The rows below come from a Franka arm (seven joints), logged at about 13 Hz.
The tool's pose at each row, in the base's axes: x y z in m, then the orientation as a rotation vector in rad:
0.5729, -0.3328, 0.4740, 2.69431, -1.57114, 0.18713
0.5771, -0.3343, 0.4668, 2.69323, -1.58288, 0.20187
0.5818, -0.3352, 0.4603, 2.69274, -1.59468, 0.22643
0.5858, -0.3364, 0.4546, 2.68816, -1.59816, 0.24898
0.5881, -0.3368, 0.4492, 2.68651, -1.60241, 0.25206
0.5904, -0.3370, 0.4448, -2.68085, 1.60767, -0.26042
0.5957, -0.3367, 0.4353, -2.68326, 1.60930, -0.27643
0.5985, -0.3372, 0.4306, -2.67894, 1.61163, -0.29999
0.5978, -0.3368, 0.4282, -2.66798, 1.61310, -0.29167
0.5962, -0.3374, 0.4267, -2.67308, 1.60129, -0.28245
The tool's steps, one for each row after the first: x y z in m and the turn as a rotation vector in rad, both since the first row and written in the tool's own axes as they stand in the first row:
0.0025, -0.0026, 0.0077, 0.00935, 0.00514, 0.00725
0.0049, -0.0059, 0.0146, 0.02296, 0.01496, 0.01444
0.0072, -0.0085, 0.0207, 0.02965, 0.02774, 0.01792
0.0081, -0.0101, 0.0264, 0.03132, 0.02896, 0.02085
0.0089, -0.0118, 0.0310, 0.04082, 0.02966, 0.02611
0.0102, -0.0161, 0.0409, 0.04218, 0.04045, 0.02603
0.0114, -0.0181, 0.0458, 0.04990, 0.05338, 0.02884
0.0105, -0.0176, 0.0481, 0.05535, 0.04466, 0.03377
0.0100, -0.0158, 0.0495, 0.05510, 0.03819, 0.02575

